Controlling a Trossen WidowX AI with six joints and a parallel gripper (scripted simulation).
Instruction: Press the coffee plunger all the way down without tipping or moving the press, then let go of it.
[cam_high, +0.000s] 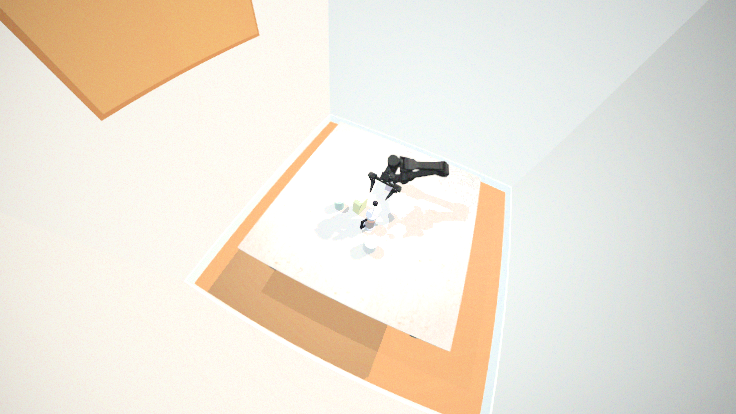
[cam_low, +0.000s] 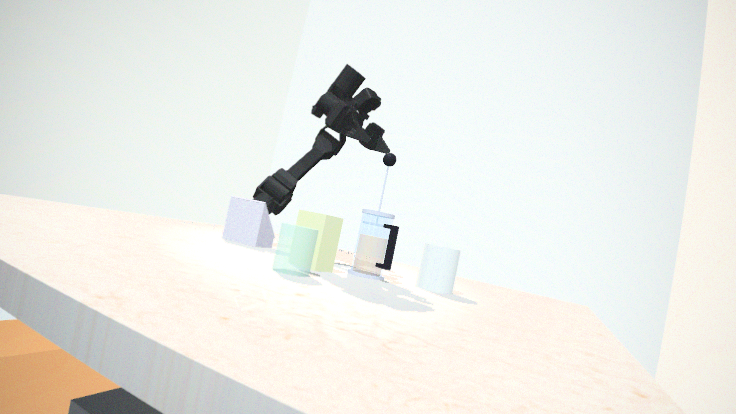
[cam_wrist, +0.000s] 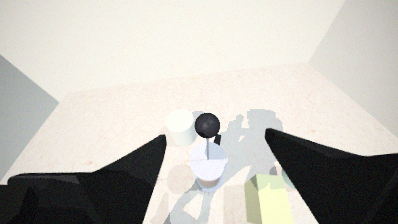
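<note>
Right now the glass coffee press is 4 cm ahead of my gripper tip and 16 cm below it.
</note>
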